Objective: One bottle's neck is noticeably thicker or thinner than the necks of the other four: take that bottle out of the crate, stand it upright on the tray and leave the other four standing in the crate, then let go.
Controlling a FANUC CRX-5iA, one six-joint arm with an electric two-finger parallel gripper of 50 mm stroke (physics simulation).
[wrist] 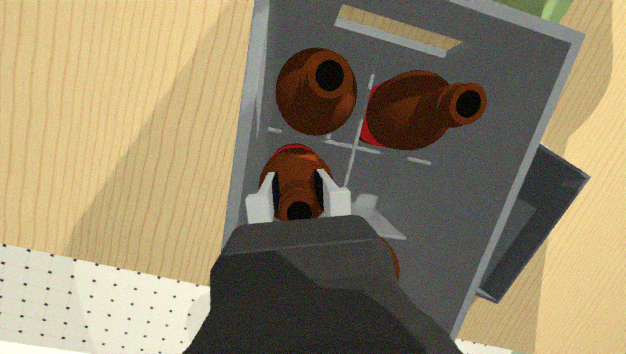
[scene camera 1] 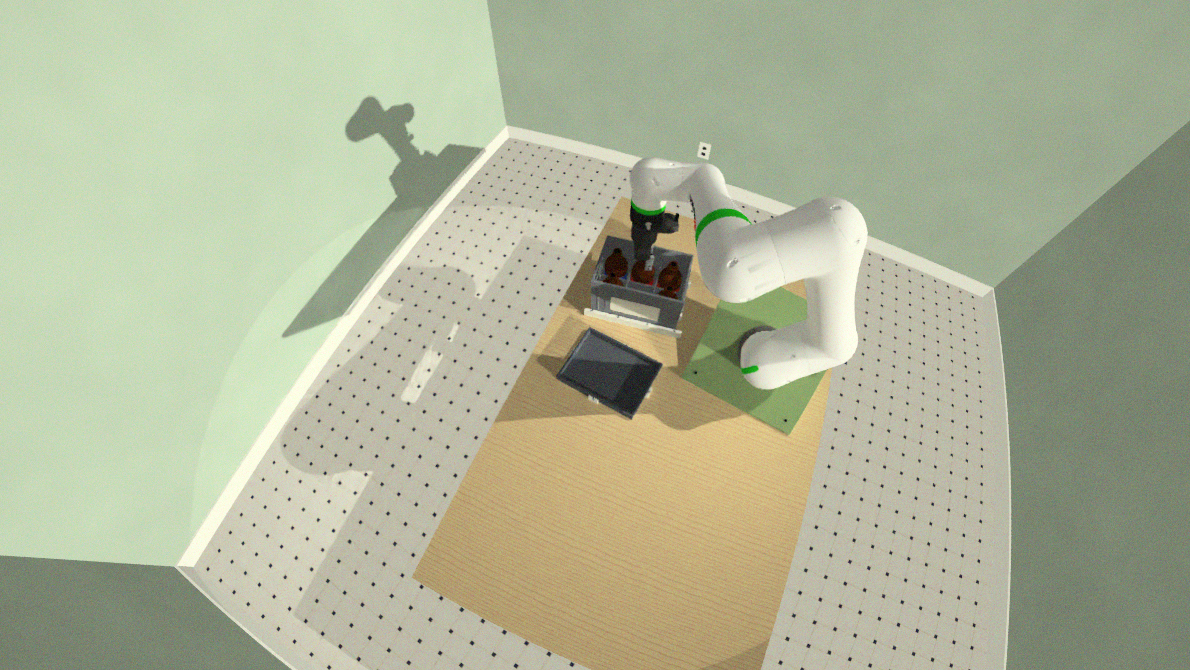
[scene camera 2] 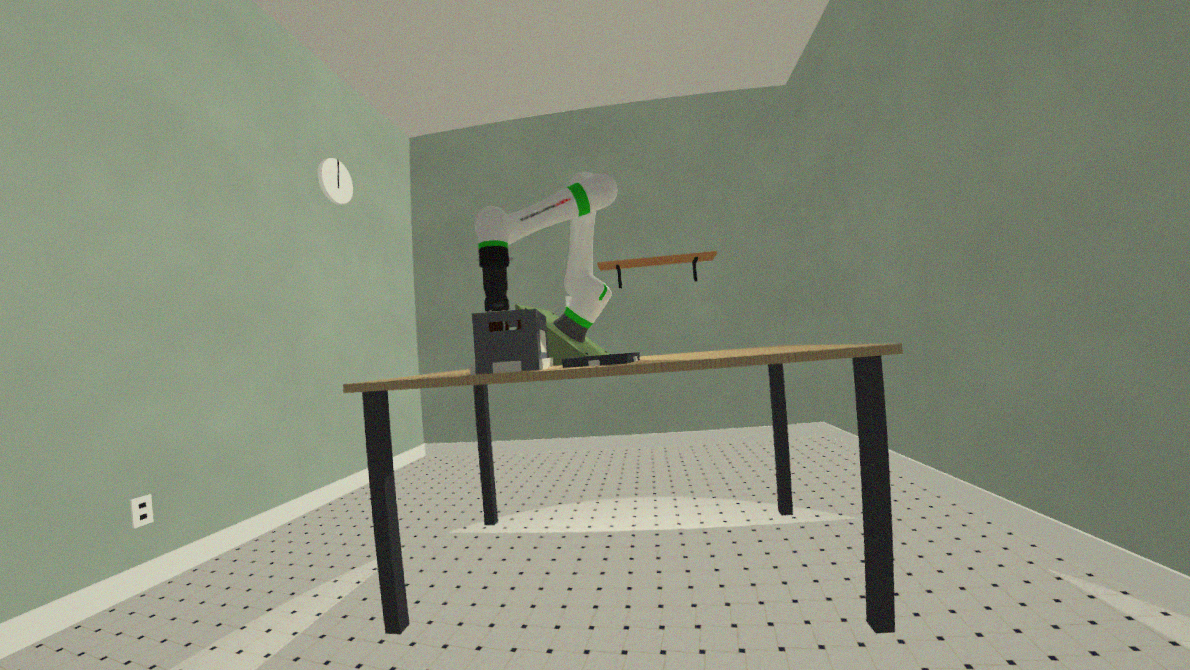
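Seen in the pictures: gripper, fingertip midpoint: [wrist: 296,183] [scene camera 1: 647,264]; arm's base at its link origin: [scene camera 2: 568,332].
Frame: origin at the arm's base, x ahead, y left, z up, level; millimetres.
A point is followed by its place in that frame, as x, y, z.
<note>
The grey crate [scene camera 1: 666,314] {302, -28, -28} [scene camera 2: 507,349] {543, -91, -62} [wrist: 245,115] {368, -204, 49} stands on the table with brown bottles in it. My gripper [scene camera 1: 647,263] {407, -162, 1} [wrist: 296,183] {407, -162, 1} is down at the crate, shut on the neck of the middle bottle [scene camera 1: 642,273] {414, -130, -8} [wrist: 296,165] {394, -166, -5} in the far row. In the wrist view, one bottle [wrist: 315,95] {343, -171, 32} stands beside it, another bottle [wrist: 410,112] {324, -90, 0} stands diagonally from it, and a sliver of a further bottle [wrist: 393,254] {457, -39, -18} shows behind the gripper. The fingertips are hidden by the crate in scene camera 2. The dark tray [scene camera 1: 610,372] {400, 169, -121} [scene camera 2: 601,360] {528, 175, -113} [wrist: 540,220] {379, 265, -117} holds no bottle.
The tray lies askew on the wooden table [scene camera 1: 632,499] {209, 495, -126} [scene camera 2: 732,357] {653, 510, -127}, close to the crate's labelled side. The green mat [scene camera 1: 716,357] {121, 41, -50} under the arm's base is to the right in scene camera 1. The crate's walls and low dividers surround the bottles.
</note>
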